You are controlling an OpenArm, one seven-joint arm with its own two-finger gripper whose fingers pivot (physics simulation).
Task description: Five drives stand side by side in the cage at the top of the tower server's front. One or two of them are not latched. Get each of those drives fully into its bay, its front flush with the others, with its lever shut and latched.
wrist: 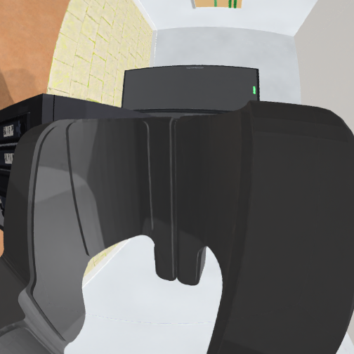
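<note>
The tower server is a black case at the left of the wrist view, mostly hidden behind my gripper. At the left edge parts of its drives show: one drive with a white label, and another drive with a white label below it. Parts of darker fronts show under them, cut off by the frame and the gripper. The levers and how far the drives sit in their bays cannot be made out. My gripper is shut and empty, its two fingers side by side in the middle of the view, to the right of the visible drives.
A dark grey box with a green light stands behind the gripper at the top middle. A tan object with green stripes shows at the top edge. A yellow tiled strip and an orange-brown surface lie at the upper left.
</note>
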